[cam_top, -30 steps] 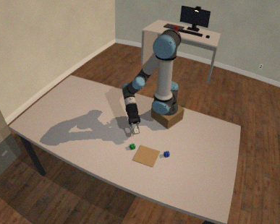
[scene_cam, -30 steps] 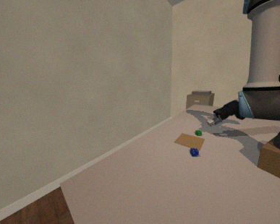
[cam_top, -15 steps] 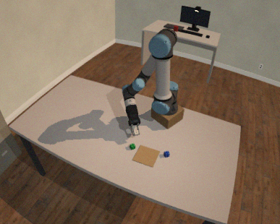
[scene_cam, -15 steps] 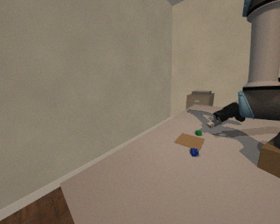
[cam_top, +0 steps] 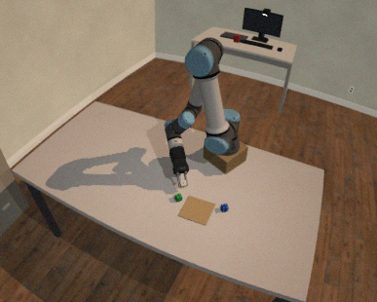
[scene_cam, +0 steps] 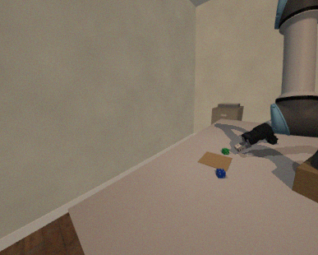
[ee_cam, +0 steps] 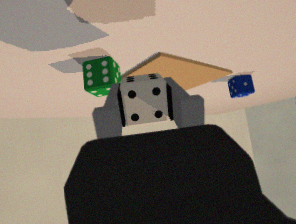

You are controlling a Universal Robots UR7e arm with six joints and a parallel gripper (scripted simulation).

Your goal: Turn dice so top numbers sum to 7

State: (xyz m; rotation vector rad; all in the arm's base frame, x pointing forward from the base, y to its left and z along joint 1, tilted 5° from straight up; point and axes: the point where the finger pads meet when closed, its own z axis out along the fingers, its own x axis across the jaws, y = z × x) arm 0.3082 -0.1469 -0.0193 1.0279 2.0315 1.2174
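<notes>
My gripper is now 70 mm short of the green die and 40 mm above it. Also, from my hand: white die: right at my hand; then blue die: 230 mm to the left, 50 mm ahead, 40 mm below; then tan mat: 110 mm to the left, 100 mm ahead, 50 mm below.
</notes>
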